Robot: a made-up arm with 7 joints.
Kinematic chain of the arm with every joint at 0, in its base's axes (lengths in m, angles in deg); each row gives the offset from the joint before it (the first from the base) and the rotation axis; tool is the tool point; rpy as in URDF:
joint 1: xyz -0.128 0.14 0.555 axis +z
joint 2: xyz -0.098 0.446 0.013 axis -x
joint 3: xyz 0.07 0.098 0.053 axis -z
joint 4: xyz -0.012 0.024 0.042 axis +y
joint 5: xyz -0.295 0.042 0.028 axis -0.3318 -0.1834 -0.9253
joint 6: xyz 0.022 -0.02 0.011 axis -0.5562 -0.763 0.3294
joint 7: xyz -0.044 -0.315 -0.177 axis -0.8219 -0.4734 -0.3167
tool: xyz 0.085 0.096 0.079 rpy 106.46 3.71 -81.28
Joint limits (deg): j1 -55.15..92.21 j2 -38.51..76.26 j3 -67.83..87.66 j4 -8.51..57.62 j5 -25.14..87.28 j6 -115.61..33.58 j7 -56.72..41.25
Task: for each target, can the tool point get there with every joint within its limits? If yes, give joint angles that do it. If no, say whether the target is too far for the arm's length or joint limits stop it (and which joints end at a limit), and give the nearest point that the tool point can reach.
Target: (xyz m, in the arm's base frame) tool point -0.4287 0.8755 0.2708
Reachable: yes | joints -0.22 51.21 70.93 0.30 33.96 -10.61 21.87
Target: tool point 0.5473 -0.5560 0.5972
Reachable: no: joint limits stop it (at a limit: joint 1, joint 2, joint 5, joint 7) | nearest point -0.0835 -0.1968 0.6531 | short by 0.728 m
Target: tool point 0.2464 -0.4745 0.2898
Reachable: no: joint limits stop it (at a limit: joint 1, joint 2, joint 5, joint 7) | nearest point -0.1408 -0.2117 0.4802 | short by 0.505 m
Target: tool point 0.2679 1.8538 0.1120
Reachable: no: too far | nearest point 0.1256 1.2377 0.3320 | short by 0.670 m
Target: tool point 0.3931 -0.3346 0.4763
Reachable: no: joint limits stop it (at a limit: joint 1, joint 2, joint 5, joint 7) | nearest point -0.0646 -0.1357 0.5798 | short by 0.510 m
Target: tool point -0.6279 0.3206 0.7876
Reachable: yes | joints 20.32 45.47 -40.47 12.17 45.49 -61.50 -10.86
